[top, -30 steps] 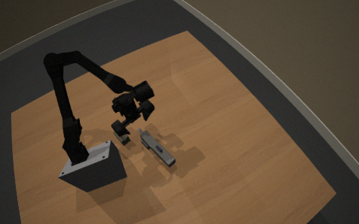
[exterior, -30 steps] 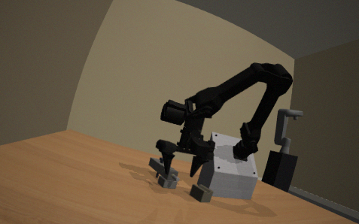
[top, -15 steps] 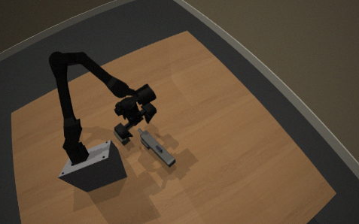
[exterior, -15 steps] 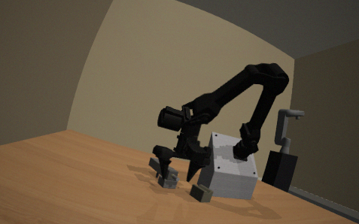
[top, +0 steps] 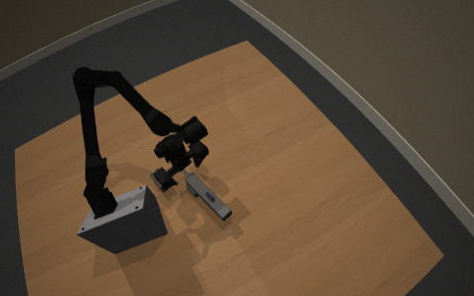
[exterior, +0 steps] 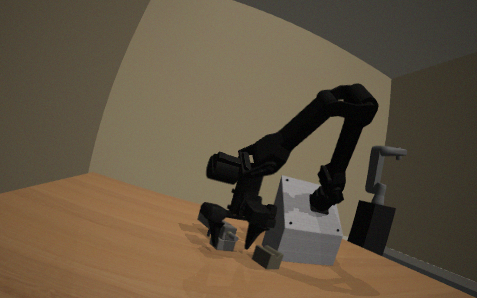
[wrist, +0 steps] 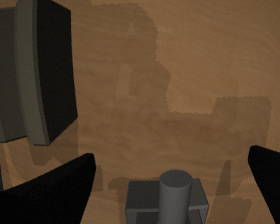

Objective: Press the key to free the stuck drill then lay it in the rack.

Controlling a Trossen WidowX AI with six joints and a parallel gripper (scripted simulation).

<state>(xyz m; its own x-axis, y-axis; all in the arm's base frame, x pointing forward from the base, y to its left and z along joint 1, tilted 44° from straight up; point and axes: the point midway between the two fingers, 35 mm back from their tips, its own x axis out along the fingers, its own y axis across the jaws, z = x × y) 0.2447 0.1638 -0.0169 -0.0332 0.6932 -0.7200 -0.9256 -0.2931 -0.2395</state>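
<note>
The cylindrical drill is 2 cm ahead of my gripper tip, 5 cm to the right of it and 3 cm above it. The rest, counted from my gripper tip: long grey block 4 cm ahead, 11 cm to the right, 2 cm above; then blue key 5 cm ahead, 13 cm to the right, 3 cm above; then olive-grey rack 9 cm behind, 2 cm to the left.
</note>
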